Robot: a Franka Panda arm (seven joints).
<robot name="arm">
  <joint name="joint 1" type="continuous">
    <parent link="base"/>
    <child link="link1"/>
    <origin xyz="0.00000 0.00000 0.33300"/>
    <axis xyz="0 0 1"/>
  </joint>
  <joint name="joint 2" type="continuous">
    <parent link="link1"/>
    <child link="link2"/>
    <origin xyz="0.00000 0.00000 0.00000"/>
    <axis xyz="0 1 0"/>
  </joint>
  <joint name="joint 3" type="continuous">
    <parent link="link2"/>
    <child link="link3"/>
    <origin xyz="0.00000 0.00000 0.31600"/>
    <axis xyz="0 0 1"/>
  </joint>
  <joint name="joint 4" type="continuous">
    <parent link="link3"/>
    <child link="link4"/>
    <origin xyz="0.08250 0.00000 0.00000"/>
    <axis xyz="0 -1 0"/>
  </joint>
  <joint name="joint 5" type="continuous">
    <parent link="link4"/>
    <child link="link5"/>
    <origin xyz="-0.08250 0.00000 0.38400"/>
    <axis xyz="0 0 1"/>
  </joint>
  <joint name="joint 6" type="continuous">
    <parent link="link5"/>
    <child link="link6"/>
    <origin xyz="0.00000 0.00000 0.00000"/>
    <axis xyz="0 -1 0"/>
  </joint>
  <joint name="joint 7" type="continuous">
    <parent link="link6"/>
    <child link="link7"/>
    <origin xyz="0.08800 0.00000 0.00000"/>
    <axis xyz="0 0 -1"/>
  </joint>
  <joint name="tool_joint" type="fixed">
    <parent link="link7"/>
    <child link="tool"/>
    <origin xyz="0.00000 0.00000 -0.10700" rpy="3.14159 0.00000 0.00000"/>
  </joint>
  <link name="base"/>
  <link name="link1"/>
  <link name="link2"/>
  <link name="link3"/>
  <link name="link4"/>
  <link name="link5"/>
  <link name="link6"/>
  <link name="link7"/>
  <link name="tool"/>
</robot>
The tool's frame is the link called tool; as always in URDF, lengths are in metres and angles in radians. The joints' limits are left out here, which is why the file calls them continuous.
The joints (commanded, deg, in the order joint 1, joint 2, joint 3, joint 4, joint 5, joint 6, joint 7), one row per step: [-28.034, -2.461, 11.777, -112.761, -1.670, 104.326, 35.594]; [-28.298, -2.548, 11.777, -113.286, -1.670, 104.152, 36.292]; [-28.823, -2.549, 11.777, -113.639, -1.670, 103.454, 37.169]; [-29.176, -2.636, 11.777, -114.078, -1.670, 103.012, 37.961]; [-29.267, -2.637, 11.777, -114.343, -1.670, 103.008, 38.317]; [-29.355, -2.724, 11.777, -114.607, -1.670, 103.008, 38.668]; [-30.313, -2.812, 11.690, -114.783, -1.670, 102.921, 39.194]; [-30.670, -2.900, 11.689, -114.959, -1.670, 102.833, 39.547]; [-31.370, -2.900, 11.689, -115.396, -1.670, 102.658, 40.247]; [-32.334, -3.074, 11.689, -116.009, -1.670, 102.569, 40.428]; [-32.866, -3.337, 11.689, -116.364, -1.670, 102.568, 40.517]
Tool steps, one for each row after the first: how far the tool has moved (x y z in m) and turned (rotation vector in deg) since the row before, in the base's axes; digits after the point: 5 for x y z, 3 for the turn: [-0.00277, -0.00175, -0.00369, 0.073, 0.591, -0.968]; [-0.00385, -0.00399, -0.00374, 0.182, 1.007, -1.423]; [-0.00337, -0.00238, -0.00329, 0.099, 0.771, -1.157]; [-0.00108, -0.00056, -0.00212, 0.025, 0.259, -0.445]; [-0.00124, -0.00043, -0.00133, -0.018, 0.179, -0.437]; [-0.00390, -0.00878, -0.00071, -0.044, 0.178, -1.569]; [-0.00196, -0.00277, -0.00072, -0.018, 0.180, -0.711]; [-0.00385, -0.00546, -0.00368, 0.082, 0.591, -1.401]; [-0.00550, -0.00728, -0.00341, 0.117, 0.516, -1.152]; [-0.00335, -0.00378, -0.00048, -0.031, 0.113, -0.624]
